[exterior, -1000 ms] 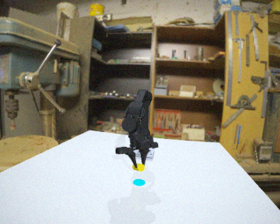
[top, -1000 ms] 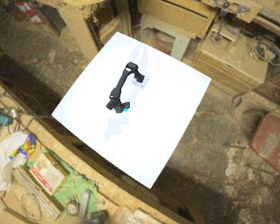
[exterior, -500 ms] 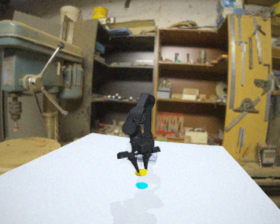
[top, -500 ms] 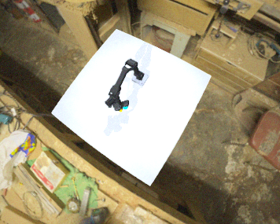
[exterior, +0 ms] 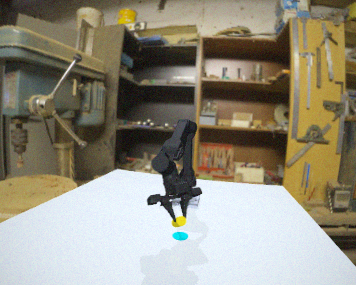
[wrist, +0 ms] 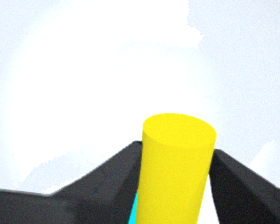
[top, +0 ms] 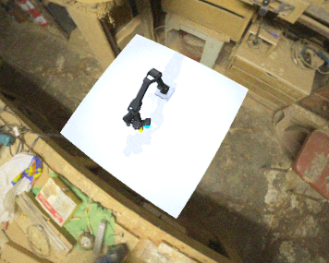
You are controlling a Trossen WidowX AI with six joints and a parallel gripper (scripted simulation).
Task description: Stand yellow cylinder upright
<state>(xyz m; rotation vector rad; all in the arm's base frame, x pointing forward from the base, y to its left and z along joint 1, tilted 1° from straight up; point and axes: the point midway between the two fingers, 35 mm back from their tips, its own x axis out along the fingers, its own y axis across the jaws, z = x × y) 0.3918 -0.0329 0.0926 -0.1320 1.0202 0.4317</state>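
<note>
The cyan circle is 10 cm below my gripper tip and 7 cm behind it. Also, from my gripper tip: yellow tall cylinder (2 cm behind, 1 cm to the right, 1 cm below).
</note>
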